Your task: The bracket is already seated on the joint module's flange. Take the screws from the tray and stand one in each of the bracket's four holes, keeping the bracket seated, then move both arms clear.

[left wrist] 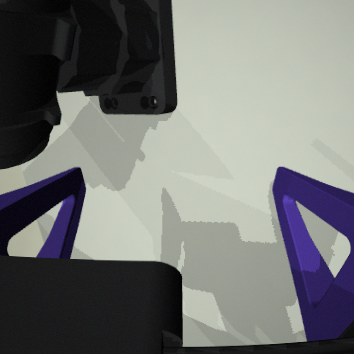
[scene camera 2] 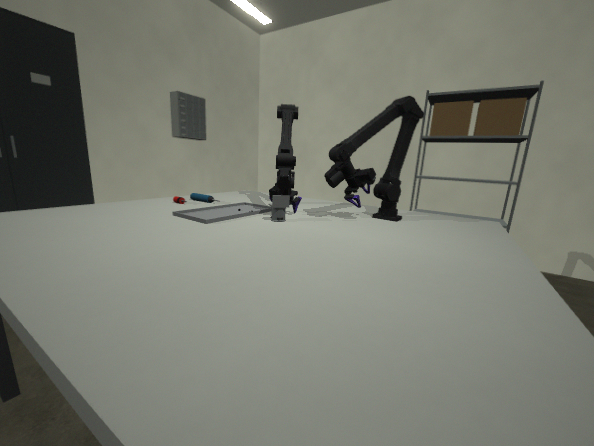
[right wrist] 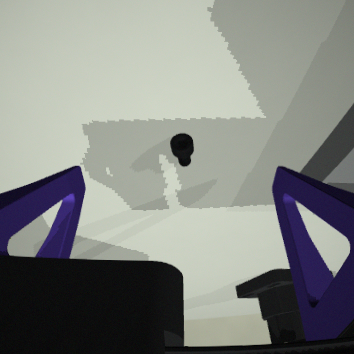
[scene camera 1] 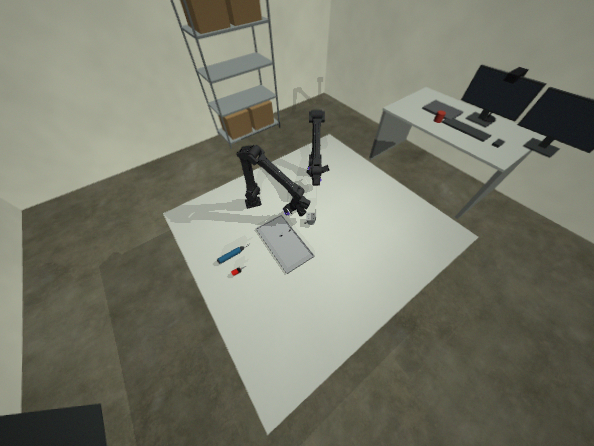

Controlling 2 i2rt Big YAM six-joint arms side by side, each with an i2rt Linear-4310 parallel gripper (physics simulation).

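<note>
The small grey bracket sits on top of the joint module, beside the grey tray. Whether screws stand in its holes is too small to tell. Two dark screws lie in the tray. A black screw is on the table outside the tray, ahead of the right fingertips. My right gripper is open and empty above the table, between tray and module. My left gripper is open and empty, farther back.
A blue screwdriver and a short red one lie on the white table beyond the tray's outer side. A black part of an arm hangs at the upper left of the left wrist view. A shelf unit stands behind.
</note>
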